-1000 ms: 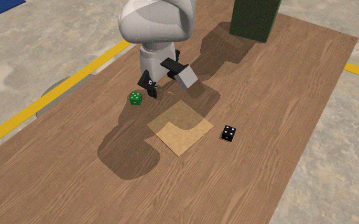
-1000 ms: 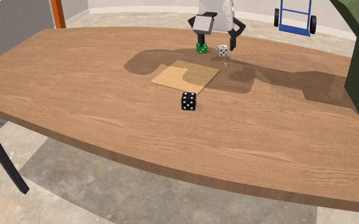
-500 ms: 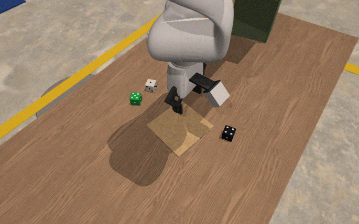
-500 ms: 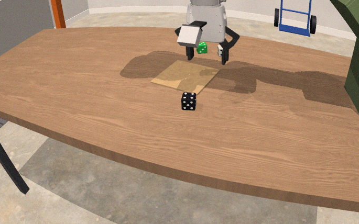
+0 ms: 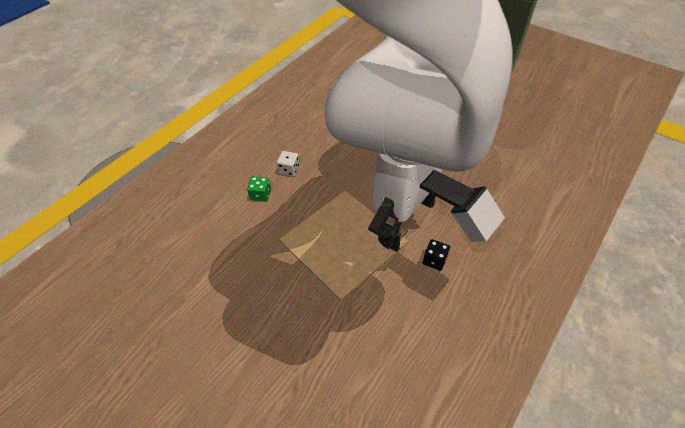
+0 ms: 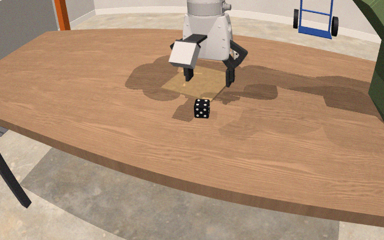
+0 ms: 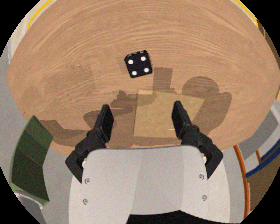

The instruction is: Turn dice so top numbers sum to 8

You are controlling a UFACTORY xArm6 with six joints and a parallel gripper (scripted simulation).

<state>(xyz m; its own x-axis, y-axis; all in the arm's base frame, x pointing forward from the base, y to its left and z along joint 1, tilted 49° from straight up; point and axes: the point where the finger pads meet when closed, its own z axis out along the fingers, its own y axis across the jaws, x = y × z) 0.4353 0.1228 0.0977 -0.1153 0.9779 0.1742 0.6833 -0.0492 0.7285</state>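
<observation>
Right now the black die is 10 mm behind my hand, 50 mm to the left of it and 50 mm below it. From my hand the other things lie so: tan mat (60 mm ahead, 70 mm to the right, 60 mm below); white die (20 mm ahead, 240 mm to the right, 50 mm below); green die (90 mm ahead, 230 mm to the right, 50 mm below).
</observation>
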